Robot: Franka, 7 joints.
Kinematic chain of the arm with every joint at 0, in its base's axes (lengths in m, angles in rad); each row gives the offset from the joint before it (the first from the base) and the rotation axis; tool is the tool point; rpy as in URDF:
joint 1: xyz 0 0 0.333 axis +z
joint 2: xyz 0 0 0 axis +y
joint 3: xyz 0 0 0.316 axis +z
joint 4: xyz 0.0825 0 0 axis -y
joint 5: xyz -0.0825 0 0.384 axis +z
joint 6: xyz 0 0 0 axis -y
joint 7: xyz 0.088 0 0 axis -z
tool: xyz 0 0 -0.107 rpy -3.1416 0 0
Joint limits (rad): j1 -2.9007..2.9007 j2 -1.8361..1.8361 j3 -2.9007..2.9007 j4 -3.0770..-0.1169 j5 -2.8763..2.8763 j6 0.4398..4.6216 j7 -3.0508..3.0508
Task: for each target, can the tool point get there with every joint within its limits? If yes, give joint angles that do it. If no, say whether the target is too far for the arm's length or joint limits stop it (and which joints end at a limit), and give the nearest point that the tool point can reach.
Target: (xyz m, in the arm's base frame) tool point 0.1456 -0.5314 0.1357
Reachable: yes | joints -0.3955 1.5426 -1.4170 -1.7325 1.5390 0.7857 -0.5818
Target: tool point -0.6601 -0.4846 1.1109
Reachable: no: too far | nearest point -0.5014 -0.3681 0.9239 | short by 0.272 m
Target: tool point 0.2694 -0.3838 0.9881
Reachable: yes | joints 2.4250 -1.0509 0.0235 -0.8263 -1.2289 3.3807 -0.4600
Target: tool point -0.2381 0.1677 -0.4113
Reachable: no: joint limits stop it (at a limit: joint 2) | nearest point -0.2375 0.1673 -0.3607 | short by 0.051 m
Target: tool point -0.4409 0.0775 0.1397
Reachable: yes | joints -1.0065 -1.0290 -2.1019 -1.9732 2.2285 3.9228 -1.0553
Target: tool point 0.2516 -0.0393 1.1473
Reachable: yes | joints -2.1586 -0.3654 0.8876 -0.5853 0.6763 2.4799 -0.0097
